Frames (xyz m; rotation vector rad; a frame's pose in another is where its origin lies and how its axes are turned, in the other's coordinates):
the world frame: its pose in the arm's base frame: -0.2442 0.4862 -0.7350 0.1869 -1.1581 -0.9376
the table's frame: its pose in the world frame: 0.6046 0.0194 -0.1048 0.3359 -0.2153 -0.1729
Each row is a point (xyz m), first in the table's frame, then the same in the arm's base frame.
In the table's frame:
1: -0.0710 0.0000 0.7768
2: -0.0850 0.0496 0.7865
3: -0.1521 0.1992 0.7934
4: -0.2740 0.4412 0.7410
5: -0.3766 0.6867 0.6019
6: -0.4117 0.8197 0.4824
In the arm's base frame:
1: -0.8277 0.3019 -0.3484
2: -0.8237 0.3447 -0.3184
3: -0.7857 0.4864 -0.2448
4: -0.6608 0.7081 -0.1379
5: -0.4555 0.8934 -0.0210
6: -0.3056 0.9662 0.0527

